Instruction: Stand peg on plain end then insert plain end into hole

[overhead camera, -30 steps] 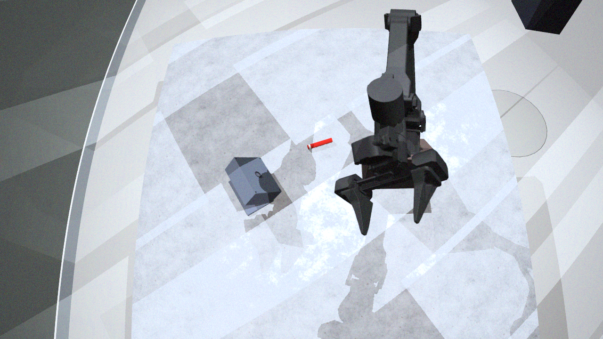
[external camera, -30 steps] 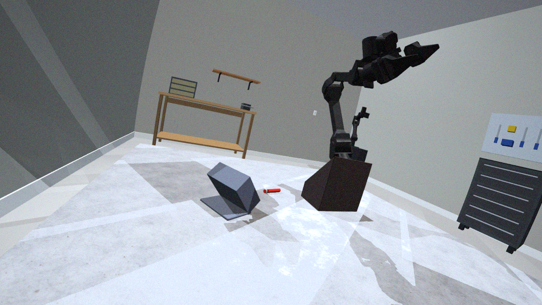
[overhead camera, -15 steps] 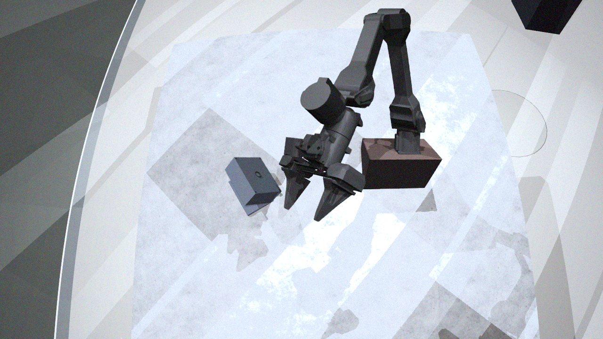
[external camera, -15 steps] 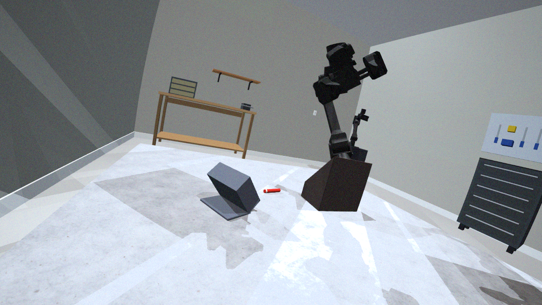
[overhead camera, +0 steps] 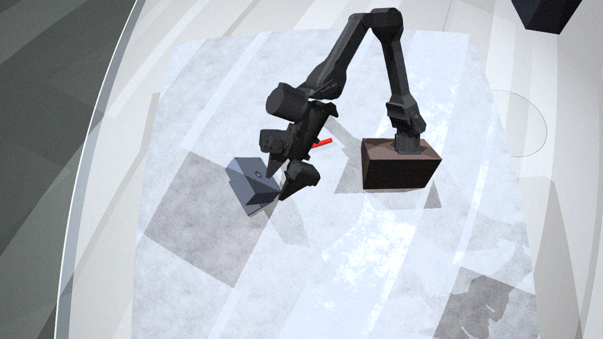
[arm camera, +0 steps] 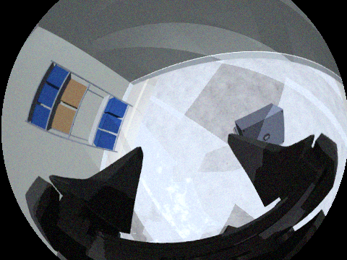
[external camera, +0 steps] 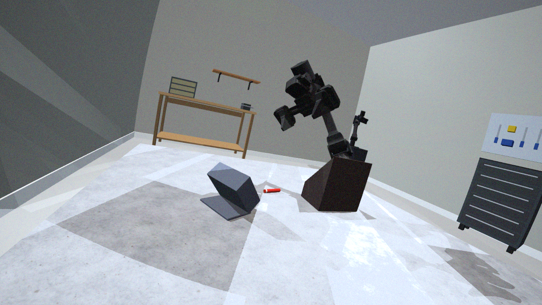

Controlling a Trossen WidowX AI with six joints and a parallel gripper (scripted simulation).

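Right now my gripper tip is 27 cm above the red peg, 25 cm to the left of it and 8 cm past it. The rest, counted from my gripper tip: sloped panel: 22 cm below, 11 cm to the right, 10 cm ahead.
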